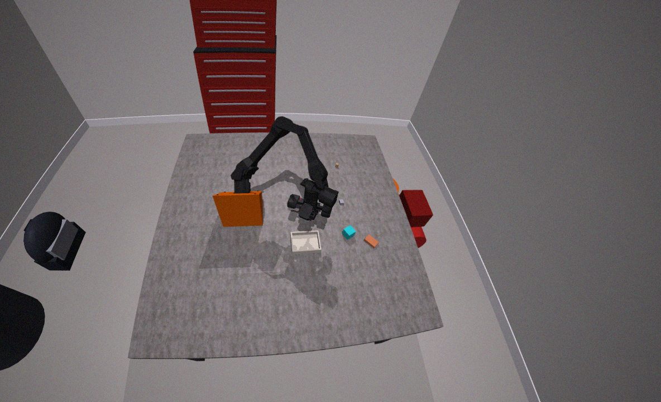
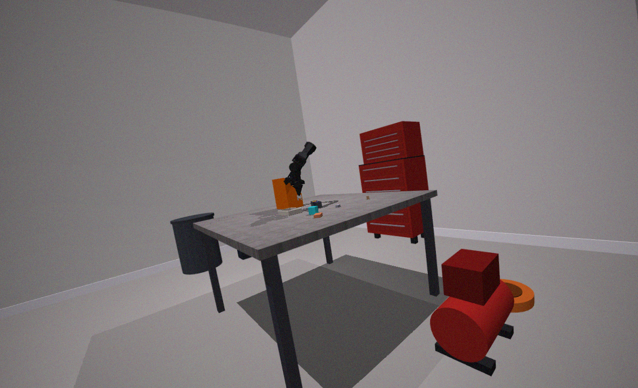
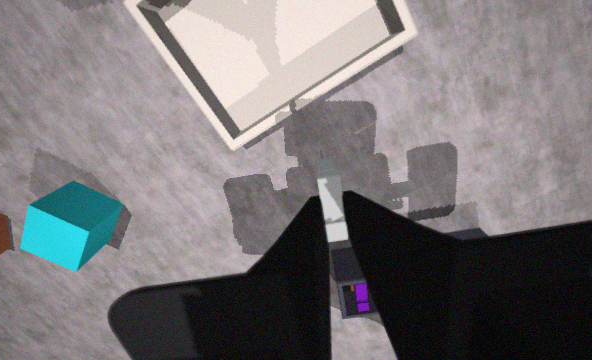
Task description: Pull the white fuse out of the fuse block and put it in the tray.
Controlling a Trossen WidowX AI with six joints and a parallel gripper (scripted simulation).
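The white tray lies 10 mm behind my gripper tip, 80 mm to the right of it and 100 mm below it. Also, from my gripper tip: white fuse (10 mm below); then grey piece (190 mm ahead, 160 mm to the left, 100 mm below); then cube (200 mm ahead, 40 mm to the right, 80 mm below).
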